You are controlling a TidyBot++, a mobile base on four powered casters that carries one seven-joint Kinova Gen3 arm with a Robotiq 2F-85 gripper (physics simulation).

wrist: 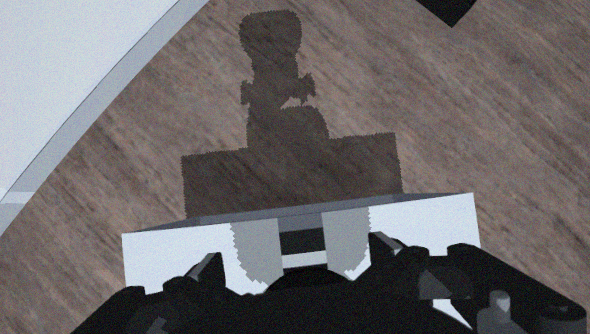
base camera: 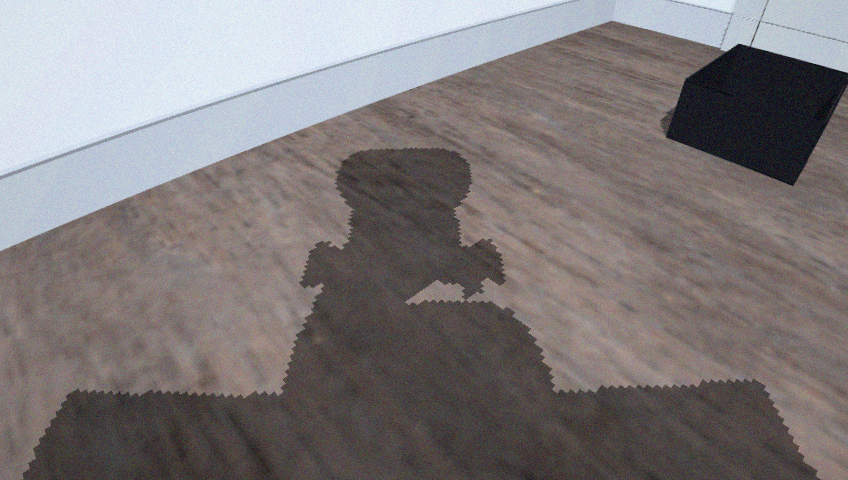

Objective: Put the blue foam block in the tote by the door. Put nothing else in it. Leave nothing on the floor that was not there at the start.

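Places are measured from the arm's base along level axes (x left, y back, z up), in metres.
Where they show: gripper, fingertip midpoint: [wrist: 296, 259].
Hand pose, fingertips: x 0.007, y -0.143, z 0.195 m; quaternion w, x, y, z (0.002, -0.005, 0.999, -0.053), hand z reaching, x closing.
Note:
Each offset is from my fingertips to the top centre of the thing. "*": to the spot under its first point. Level surfaces: height alone.
A black open-topped tote {dx -0.599, dy -0.668, dz -0.492 m} [base camera: 746, 121] stands on the floor at the upper right of the base camera view, near a white door. Its dark corner {* dx -0.531, dy -0.523, dz -0.549 m} [wrist: 448, 11] shows at the top edge of the wrist view. My gripper [wrist: 296, 259] is open, with nothing between its fingers, above the white top of my own base. The blue foam block does not show in either view.
A white wall with a pale baseboard [base camera: 238, 113] [wrist: 95, 95] runs along the left side. A white door [base camera: 797, 35] is behind the tote. The shadow of my arm and base [base camera: 416, 356] [wrist: 290, 170] lies on the wooden floor {dz -0.592 m} [base camera: 624, 267] ahead.

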